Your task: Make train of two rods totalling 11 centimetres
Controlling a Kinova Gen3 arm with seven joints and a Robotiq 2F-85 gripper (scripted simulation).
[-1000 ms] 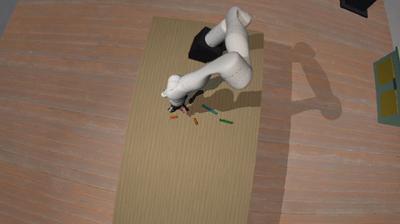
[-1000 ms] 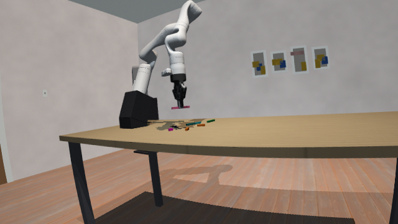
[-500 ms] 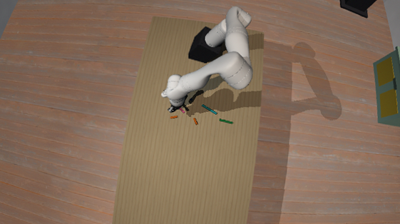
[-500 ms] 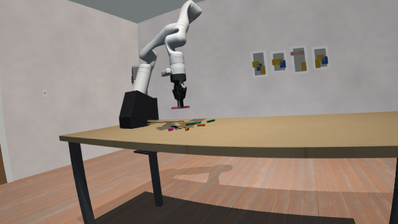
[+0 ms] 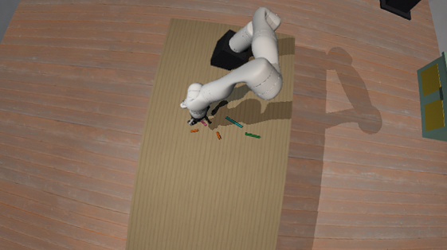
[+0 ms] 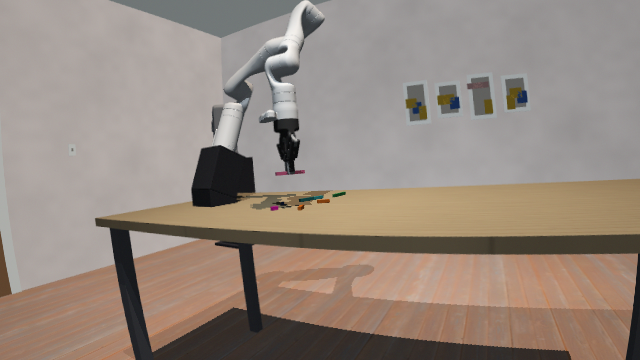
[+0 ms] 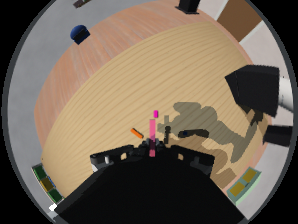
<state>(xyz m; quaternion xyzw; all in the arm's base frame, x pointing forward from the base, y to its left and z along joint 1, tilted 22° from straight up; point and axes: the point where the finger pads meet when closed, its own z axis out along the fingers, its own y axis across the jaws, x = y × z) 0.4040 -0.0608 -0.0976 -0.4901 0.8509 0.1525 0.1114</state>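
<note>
My hand is 20 mm above the pink rod. The rest, counted from my hand: magenta rod 30 mm behind, 50 mm to the right, 110 mm below; turquoise rod 50 mm behind, 170 mm to the left, 110 mm below; blue rod 80 mm behind, 50 mm to the left, 110 mm below.
</note>
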